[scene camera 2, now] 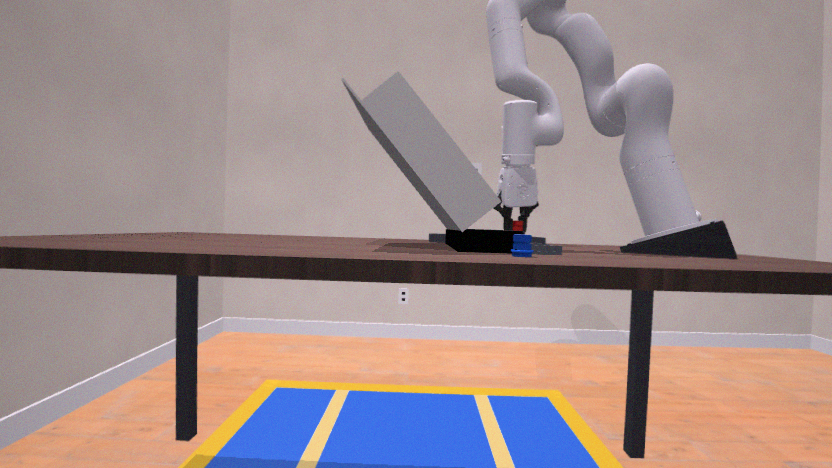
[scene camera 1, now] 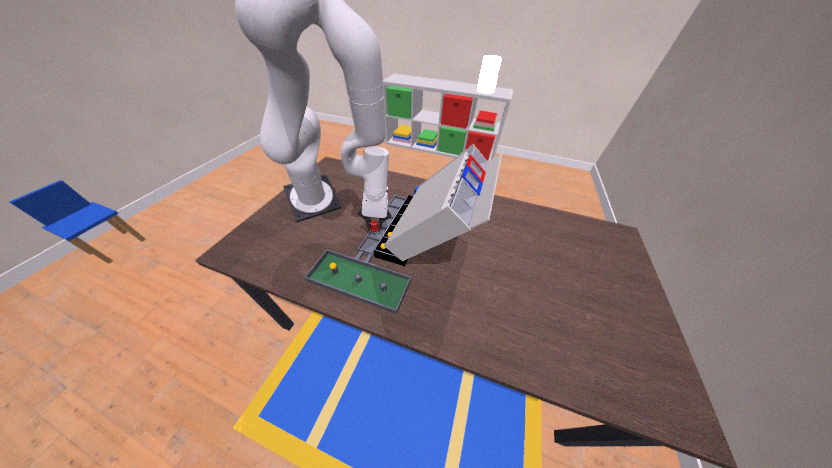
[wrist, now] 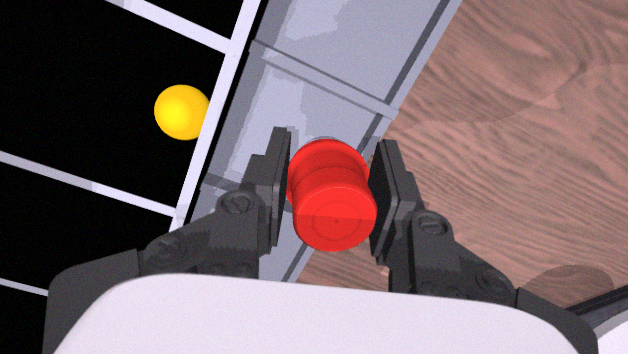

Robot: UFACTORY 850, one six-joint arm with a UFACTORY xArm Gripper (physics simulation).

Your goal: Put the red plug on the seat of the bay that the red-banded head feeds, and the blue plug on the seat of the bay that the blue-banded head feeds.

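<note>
My gripper [scene camera 1: 374,227] [scene camera 2: 516,225] [wrist: 330,162] is shut on the red plug [scene camera 1: 374,224] [scene camera 2: 517,224] [wrist: 334,217], held upright low at the row of grey bays [scene camera 1: 367,245] [wrist: 320,85]. In the wrist view the plug overlaps a bay and its outer wall; whether its base touches anything is hidden. The blue plug [scene camera 2: 521,245] stands on the table by the near end of the black base in scene camera 2; a sliver of blue [scene camera 1: 416,188] shows behind the housing in scene camera 1. A red band [scene camera 1: 478,162] and a blue band [scene camera 1: 471,185] are adjacent on the tilted housing.
The large grey housing [scene camera 1: 430,203] [scene camera 2: 430,151] leans over the black compartments beside the bays. Yellow balls [scene camera 1: 382,246] [wrist: 181,112] sit in compartments. A green tray [scene camera 1: 372,293] holds a yellow ball [scene camera 1: 332,266] and grey pegs [scene camera 1: 358,278] [scene camera 1: 383,286] near the table's front edge.
</note>
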